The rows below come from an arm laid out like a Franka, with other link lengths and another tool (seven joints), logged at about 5 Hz.
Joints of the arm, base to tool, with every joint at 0 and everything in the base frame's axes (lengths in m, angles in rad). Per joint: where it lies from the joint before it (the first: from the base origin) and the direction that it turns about. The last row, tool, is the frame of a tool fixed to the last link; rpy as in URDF.
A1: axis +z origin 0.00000 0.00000 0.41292
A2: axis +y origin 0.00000 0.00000 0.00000
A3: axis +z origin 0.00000 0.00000 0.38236
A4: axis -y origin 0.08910 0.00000 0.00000
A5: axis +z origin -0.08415 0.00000 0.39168
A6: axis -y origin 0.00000 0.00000 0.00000
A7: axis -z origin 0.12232 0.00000 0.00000
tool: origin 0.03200 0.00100 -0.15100 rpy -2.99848 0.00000 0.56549
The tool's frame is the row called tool.
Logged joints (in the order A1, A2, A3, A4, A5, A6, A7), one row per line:
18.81 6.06 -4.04 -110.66 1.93 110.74 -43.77
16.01 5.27 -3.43 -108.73 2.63 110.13 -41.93
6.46 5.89 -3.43 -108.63 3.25 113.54 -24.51
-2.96 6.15 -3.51 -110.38 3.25 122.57 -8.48
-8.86 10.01 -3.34 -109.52 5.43 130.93 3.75
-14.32 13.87 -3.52 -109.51 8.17 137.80 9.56
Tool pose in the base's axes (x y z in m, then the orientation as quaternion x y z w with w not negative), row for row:
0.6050 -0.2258 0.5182 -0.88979 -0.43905 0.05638 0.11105
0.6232 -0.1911 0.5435 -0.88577 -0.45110 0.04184 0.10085
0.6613 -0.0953 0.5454 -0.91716 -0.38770 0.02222 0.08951
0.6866 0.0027 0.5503 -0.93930 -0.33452 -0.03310 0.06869
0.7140 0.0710 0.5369 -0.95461 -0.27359 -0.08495 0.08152
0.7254 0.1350 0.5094 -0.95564 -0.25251 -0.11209 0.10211
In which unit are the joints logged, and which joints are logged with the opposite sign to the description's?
The joints are logged in degrees. Opposite sign: A1.
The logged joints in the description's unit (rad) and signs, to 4 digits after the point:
-0.3283 0.1058 -0.0705 -1.9314 0.0337 1.9328 -0.7639
-0.2794 0.0920 -0.0599 -1.8977 0.0459 1.9221 -0.7318
-0.1127 0.1028 -0.0599 -1.8960 0.0567 1.9816 -0.4278
0.0517 0.1073 -0.0613 -1.9265 0.0567 2.1393 -0.1480
0.1546 0.1747 -0.0583 -1.9115 0.0948 2.2852 0.0654
0.2499 0.2421 -0.0614 -1.9113 0.1426 2.4051 0.1669

